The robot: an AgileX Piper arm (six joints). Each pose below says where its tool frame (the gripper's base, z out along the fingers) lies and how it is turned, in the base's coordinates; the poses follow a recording.
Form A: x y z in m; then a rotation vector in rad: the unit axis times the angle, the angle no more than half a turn.
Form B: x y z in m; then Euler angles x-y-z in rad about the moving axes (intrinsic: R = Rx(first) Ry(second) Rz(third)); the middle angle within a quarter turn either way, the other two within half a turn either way. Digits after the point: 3 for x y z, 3 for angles.
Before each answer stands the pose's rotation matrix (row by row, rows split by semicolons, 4 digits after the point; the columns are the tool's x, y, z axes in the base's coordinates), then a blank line. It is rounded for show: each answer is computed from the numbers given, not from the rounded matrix.
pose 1, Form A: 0.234 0.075 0.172 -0.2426 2.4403 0.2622
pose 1, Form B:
-0.7633 -0.2398 0.5999; -0.1068 0.9626 0.2488; -0.6371 0.1258 -0.7604

0.234 0.075 0.172 -2.825 0.643 2.837
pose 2, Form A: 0.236 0.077 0.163 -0.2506 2.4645 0.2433
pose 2, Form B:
-0.7764 -0.2382 0.5835; -0.1195 0.9647 0.2348; -0.6188 0.1126 -0.7774

0.236 0.077 0.163 -2.848 0.623 2.844
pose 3, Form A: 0.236 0.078 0.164 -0.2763 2.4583 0.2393
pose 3, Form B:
-0.7701 -0.2558 0.5843; -0.1383 0.9612 0.2385; -0.6227 0.1029 -0.7757

0.236 0.078 0.164 -2.843 0.624 2.821
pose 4, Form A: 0.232 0.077 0.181 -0.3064 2.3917 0.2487
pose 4, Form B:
-0.7254 -0.2861 0.6260; -0.1512 0.9535 0.2606; -0.6715 0.0944 -0.7350

0.232 0.077 0.181 -2.801 0.676 2.766
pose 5, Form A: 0.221 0.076 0.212 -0.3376 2.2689 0.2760
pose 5, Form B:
-0.6383 -0.3285 0.6962; -0.1520 0.9404 0.3043; -0.7547 0.0884 -0.6501

0.221 0.076 0.212 -2.704 0.770 2.666
